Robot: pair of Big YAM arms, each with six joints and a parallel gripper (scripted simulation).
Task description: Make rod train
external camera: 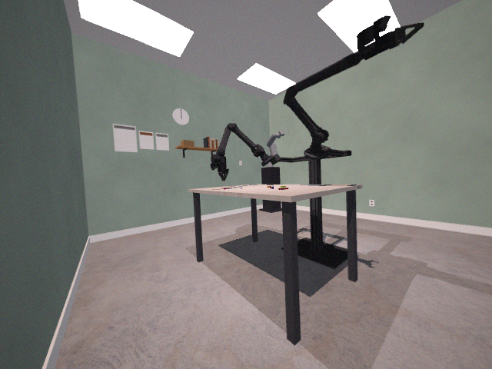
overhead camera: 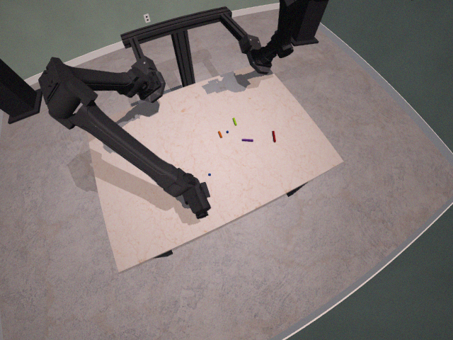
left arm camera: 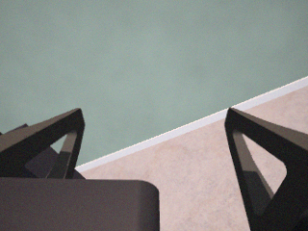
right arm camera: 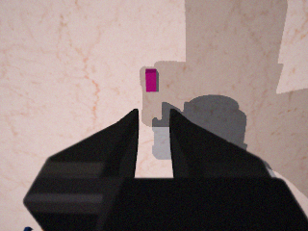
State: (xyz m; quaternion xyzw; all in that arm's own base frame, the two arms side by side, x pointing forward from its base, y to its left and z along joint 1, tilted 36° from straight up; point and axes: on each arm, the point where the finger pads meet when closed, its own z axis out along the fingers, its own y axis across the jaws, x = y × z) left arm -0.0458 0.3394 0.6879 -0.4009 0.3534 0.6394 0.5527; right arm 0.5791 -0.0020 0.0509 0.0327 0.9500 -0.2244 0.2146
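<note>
Right now the magenta rod is 80 mm below my right hand. The rest, counted from my right hand: purple rod: 340 mm to the left, 240 mm behind, 80 mm below; orange rod: 330 mm behind, 210 mm to the left, 80 mm below; lime rod: 390 mm behind, 320 mm to the left, 80 mm below.
</note>
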